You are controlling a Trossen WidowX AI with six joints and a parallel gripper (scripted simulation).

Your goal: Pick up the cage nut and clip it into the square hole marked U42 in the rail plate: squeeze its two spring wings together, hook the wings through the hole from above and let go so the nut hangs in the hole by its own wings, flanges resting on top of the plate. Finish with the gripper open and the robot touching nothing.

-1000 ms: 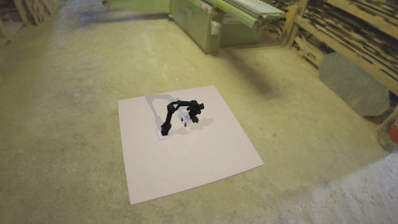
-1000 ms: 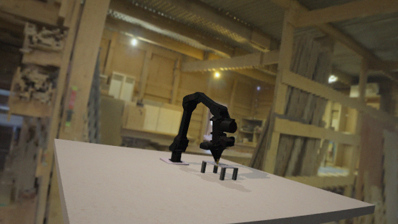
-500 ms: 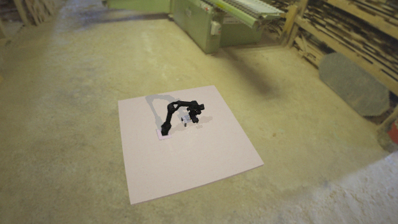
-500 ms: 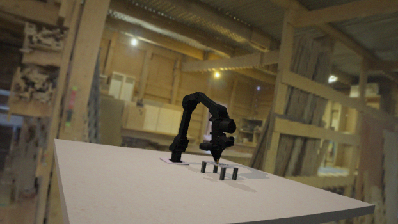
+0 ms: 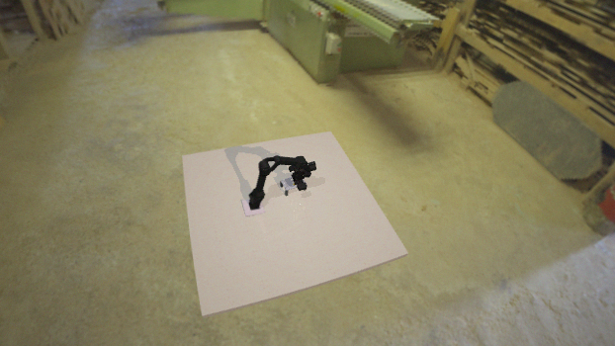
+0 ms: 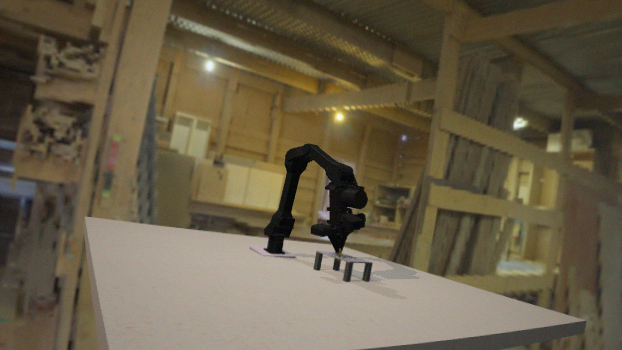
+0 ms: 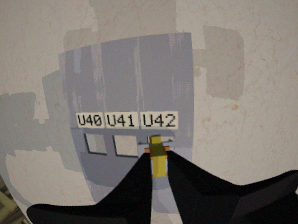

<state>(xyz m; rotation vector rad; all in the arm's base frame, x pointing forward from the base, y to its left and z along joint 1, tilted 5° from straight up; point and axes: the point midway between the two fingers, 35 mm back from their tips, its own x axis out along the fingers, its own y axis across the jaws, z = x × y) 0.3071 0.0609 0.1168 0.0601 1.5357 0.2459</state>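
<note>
Right now my gripper tip is 10 mm above the yellow cage nut.
</note>
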